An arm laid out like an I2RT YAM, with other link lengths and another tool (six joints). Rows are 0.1 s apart.
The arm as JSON. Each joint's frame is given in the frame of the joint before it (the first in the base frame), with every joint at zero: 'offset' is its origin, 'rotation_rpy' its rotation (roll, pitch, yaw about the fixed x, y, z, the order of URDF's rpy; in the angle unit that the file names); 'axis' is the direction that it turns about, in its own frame. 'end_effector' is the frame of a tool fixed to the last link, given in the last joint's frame.
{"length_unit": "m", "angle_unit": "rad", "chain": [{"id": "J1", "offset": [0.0, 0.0, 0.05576], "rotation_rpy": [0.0, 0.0, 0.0], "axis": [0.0, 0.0, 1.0]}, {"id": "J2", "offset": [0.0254, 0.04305, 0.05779], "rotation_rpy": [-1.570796, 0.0, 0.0], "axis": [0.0, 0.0, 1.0]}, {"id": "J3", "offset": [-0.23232, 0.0, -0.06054], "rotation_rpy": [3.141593, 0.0, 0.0], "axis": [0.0, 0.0, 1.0]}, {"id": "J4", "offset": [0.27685, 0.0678, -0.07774], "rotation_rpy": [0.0, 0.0, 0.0], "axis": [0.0, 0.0, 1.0]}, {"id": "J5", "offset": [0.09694, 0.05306, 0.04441], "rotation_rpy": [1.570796, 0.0, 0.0], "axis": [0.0, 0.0, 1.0]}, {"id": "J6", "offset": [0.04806, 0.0, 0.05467], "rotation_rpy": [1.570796, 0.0, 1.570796], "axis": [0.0, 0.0, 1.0]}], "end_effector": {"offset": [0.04, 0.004, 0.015], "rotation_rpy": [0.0, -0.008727, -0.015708]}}
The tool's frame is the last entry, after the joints.
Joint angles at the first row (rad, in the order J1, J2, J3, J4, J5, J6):
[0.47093 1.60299 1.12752 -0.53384 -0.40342 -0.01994]
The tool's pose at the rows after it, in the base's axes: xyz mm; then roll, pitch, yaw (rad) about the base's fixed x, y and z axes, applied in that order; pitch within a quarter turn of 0, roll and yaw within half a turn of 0:
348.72, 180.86, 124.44, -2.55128, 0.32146, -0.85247
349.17, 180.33, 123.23, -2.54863, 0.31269, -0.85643
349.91, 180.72, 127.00, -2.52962, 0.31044, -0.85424
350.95, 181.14, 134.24, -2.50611, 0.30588, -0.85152
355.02, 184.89, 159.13, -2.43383, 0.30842, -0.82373
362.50, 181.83, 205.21, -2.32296, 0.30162, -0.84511
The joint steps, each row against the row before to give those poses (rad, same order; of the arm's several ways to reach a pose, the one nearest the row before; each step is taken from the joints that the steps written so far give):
[-0.00001 0.00155 -0.02146 0.00458 0.01064 -0.00001]
[0.00001 0.00001 -0.00617 0.01075 0.00924 0.00000]
[0.00001 -0.01067 -0.00309 0.01224 0.00006 0.00459]
[0.00000 -0.01536 0.00302 0.00618 0.00153 0.00460]
[0.00000 -0.03524 0.03202 0.00156 -0.01992 0.00770]
[-0.01370 -0.05671 0.06592 0.00001 0.01065 0.04900]

